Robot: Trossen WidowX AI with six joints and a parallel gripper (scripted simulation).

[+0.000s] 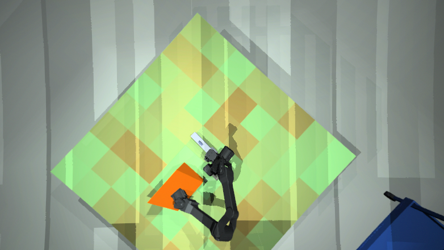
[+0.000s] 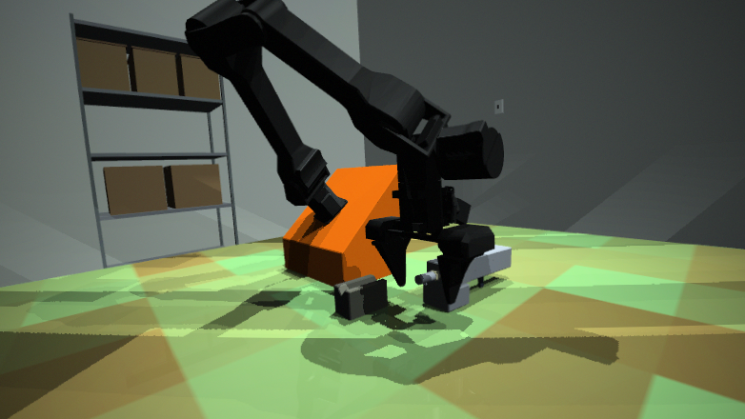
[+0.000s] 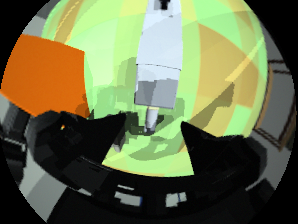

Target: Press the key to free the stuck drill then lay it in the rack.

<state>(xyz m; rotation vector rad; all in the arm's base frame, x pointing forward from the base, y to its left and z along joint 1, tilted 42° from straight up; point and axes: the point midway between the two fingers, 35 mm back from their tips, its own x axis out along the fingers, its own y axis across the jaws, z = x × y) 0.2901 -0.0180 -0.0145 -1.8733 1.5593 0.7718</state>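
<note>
Now: gripper tip 10 mm past the drill, 60 mm to the right of it and 20 mm below it. Round my gripper tip: dark rack 80 mm behind, 60 mm to the right, 10 mm below; then dark key 20 mm behind, 140 mm to the left, 20 mm above.
</note>
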